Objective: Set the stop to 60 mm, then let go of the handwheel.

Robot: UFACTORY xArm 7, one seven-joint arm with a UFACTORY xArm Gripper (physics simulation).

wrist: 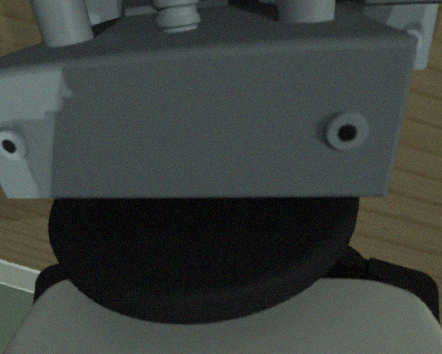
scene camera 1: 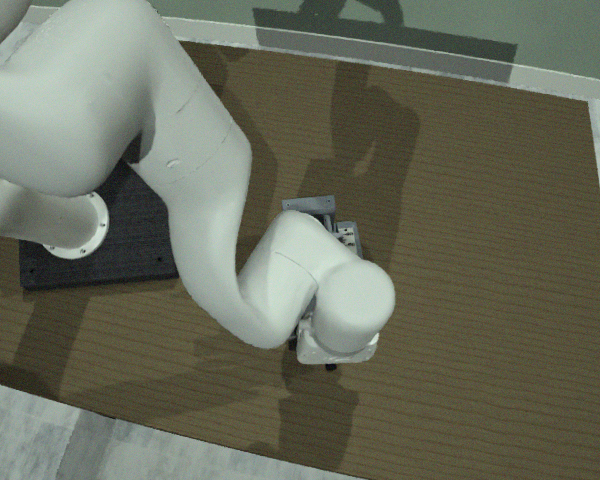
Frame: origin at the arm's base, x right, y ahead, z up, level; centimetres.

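Seen in the pictures: arm's base, origin of the base link: (scene camera 1: 74, 222).
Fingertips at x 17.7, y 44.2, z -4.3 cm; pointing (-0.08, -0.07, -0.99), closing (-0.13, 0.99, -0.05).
Offsets run from my fingertips to a thing's middle. "spot": to the spot under its first point. Level surfaces: height alone.
The grey stop fixture (scene camera 1: 308, 203) (wrist: 200, 120) lies largely under the arm in the scene view. Part of its white scale @[spot: dx -18.8, dy +2.2, dz +3.3 cm] (scene camera 1: 347, 236) shows beside the arm; the arm covers the rest, and I cannot read the stop's setting. In the wrist view, a threaded screw @[spot: dx -6.7, dy -1.5, dz +5.6 cm] (wrist: 178, 18) runs between two round rods behind the end plate. The black handwheel @[spot: dx -2.8, dy -0.3, dz +8.4 cm] (wrist: 200, 255) sits below that plate and is hidden in the scene view. My gripper (scene camera 1: 336, 351) is shut on the handwheel. Its fingertips are hidden behind the wheel in the wrist view and under the arm in the scene view.
The fixture stands on the brown wooden table @[dz -2.3 cm] (scene camera 1: 475, 250). The dark base plate (scene camera 1: 132, 250) of the arm lies to the left. The arm (scene camera 1: 210, 200) reaches over the fixture from the left. A pale border runs along the table's far edge.
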